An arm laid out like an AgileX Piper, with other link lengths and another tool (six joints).
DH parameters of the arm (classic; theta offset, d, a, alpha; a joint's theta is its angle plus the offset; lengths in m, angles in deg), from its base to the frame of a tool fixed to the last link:
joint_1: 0 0.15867 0 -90
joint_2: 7.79 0 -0.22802 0
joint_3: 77.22 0 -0.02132 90
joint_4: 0 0.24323 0 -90
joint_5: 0 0 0 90
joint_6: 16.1 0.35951 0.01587 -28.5
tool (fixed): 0 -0.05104 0 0
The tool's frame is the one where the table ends.
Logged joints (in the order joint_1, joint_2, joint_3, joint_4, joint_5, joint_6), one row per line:
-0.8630, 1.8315, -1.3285, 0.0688, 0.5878, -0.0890
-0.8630, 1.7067, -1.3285, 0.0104, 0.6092, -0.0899
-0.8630, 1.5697, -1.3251, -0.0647, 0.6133, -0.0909
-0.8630, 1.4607, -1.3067, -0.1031, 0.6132, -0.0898
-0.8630, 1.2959, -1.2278, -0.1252, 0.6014, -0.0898
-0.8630, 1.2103, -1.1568, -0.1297, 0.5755, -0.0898
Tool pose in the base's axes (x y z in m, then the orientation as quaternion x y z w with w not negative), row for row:
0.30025, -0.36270, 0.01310, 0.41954, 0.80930, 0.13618, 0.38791
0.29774, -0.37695, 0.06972, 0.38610, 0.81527, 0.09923, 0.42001
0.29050, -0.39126, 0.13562, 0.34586, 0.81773, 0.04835, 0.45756
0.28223, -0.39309, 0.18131, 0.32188, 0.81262, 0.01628, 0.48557
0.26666, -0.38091, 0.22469, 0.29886, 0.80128, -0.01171, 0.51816
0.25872, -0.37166, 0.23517, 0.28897, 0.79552, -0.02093, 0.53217
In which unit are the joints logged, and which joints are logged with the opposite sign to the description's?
The joints are logged in radians. Opposite sign: none.
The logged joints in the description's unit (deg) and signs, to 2 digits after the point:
-49.45, 104.94, -76.12, 3.94, 33.68, -5.10
-49.45, 97.79, -76.12, 0.60, 34.90, -5.15
-49.45, 89.94, -75.92, -3.71, 35.14, -5.21
-49.45, 83.69, -74.87, -5.91, 35.13, -5.15
-49.45, 74.25, -70.35, -7.17, 34.46, -5.15
-49.45, 69.35, -66.28, -7.43, 32.97, -5.15

